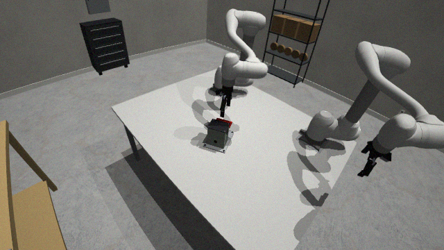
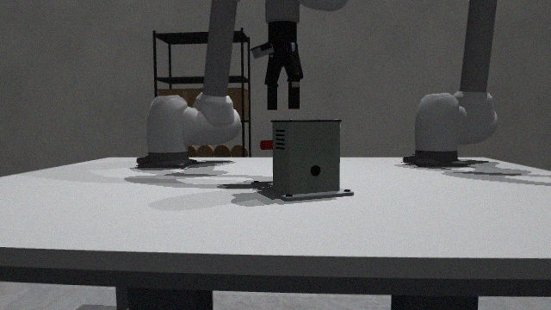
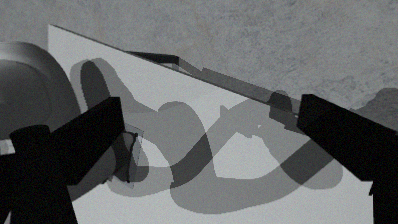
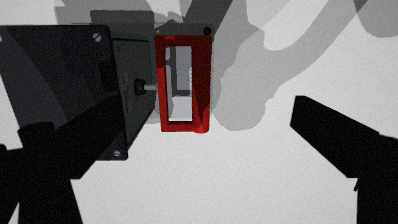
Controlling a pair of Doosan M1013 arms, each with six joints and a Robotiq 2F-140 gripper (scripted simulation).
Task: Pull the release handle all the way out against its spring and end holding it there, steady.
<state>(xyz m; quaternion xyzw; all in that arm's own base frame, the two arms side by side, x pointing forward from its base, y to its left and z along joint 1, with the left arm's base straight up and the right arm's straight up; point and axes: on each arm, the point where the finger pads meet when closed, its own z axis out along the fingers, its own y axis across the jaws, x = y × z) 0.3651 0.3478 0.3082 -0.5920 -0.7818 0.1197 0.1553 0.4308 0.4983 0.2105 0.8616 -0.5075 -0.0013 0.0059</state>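
Note:
Right now my right hand is 9 cm short of the base plate, 4 cm to the right of it and 20 cm above it.

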